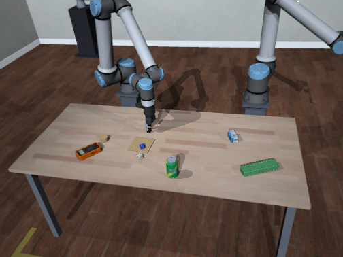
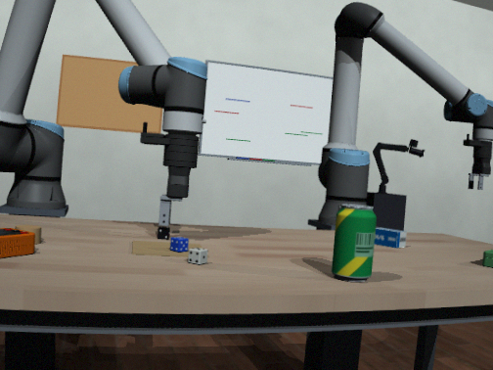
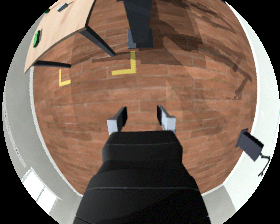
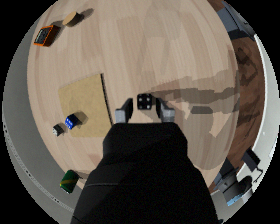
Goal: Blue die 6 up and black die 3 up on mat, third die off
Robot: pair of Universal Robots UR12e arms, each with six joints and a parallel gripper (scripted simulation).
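Note:
Now: right hand 40 mm above the black die. The rest, counted from my right hand: white die: 270 mm ahead, 40 mm to the left, 40 mm below; then blue die: 180 mm ahead, 20 mm to the left, 30 mm below; then tan mat: 150 mm ahead, 50 mm below.

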